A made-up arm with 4 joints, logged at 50 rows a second.
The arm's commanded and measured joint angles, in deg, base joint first. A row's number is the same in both.
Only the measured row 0 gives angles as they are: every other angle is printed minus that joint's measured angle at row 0.
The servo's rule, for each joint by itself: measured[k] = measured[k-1] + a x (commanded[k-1-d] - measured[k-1]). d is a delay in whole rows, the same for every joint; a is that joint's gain. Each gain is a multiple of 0.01, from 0.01 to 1. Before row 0 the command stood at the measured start. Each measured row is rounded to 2 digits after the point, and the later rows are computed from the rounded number. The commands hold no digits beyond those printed.
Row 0, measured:
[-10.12, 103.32, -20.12, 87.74]
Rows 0 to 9, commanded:
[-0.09, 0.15, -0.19, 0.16]
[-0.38, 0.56, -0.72, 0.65]
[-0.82, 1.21, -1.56, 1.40]
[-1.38, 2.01, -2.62, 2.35]
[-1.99, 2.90, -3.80, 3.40]
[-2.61, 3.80, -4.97, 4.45]
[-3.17, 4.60, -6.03, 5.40]
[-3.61, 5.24, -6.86, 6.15]
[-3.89, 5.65, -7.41, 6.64]
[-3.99, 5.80, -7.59, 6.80]
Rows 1 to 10, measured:
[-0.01, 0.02, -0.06, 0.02]
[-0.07, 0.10, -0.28, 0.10]
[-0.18, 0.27, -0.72, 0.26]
[-0.36, 0.53, -1.37, 0.51]
[-0.60, 0.89, -2.20, 0.86]
[-0.90, 1.33, -3.14, 1.29]
[-1.24, 1.82, -4.12, 1.78]
[-1.60, 2.33, -5.05, 2.30]
[-1.94, 2.83, -5.85, 2.82]
[-2.25, 3.28, -6.44, 3.30]
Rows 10 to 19, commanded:
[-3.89, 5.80, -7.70, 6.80]
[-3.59, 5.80, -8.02, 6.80]
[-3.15, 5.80, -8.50, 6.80]
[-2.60, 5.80, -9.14, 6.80]
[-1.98, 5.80, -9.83, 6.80]
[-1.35, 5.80, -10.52, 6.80]
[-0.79, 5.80, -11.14, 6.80]
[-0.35, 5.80, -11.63, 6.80]
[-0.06, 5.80, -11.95, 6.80]
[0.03, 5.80, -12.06, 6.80]
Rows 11 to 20, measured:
[-2.50, 3.66, -6.87, 3.72]
[-2.66, 3.98, -7.26, 4.09]
[-2.73, 4.25, -7.68, 4.42]
[-2.71, 4.48, -8.18, 4.71]
[-2.60, 4.68, -8.74, 4.96]
[-2.41, 4.85, -9.35, 5.18]
[-2.17, 4.99, -9.96, 5.37]
[-1.90, 5.11, -10.53, 5.54]
[-1.62, 5.21, -11.01, 5.69]
[-1.37, 5.30, -11.37, 5.82]

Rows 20 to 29, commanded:
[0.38, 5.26, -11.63, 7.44]
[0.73, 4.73, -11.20, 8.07]
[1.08, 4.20, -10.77, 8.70]
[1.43, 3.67, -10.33, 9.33]
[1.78, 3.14, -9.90, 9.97]
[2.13, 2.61, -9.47, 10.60]
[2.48, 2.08, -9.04, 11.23]
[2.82, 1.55, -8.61, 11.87]
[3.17, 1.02, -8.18, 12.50]
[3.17, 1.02, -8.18, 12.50]
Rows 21 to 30, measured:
[-1.11, 5.29, -11.46, 6.01]
[-0.83, 5.21, -11.37, 6.26]
[-0.54, 5.06, -11.17, 6.55]
[-0.24, 4.85, -10.88, 6.88]
[0.06, 4.59, -10.55, 7.25]
[0.37, 4.29, -10.18, 7.65]
[0.69, 3.96, -9.79, 8.08]
[1.01, 3.60, -9.39, 8.53]
[1.33, 3.21, -8.98, 9.01]
[1.61, 2.88, -8.71, 9.43]

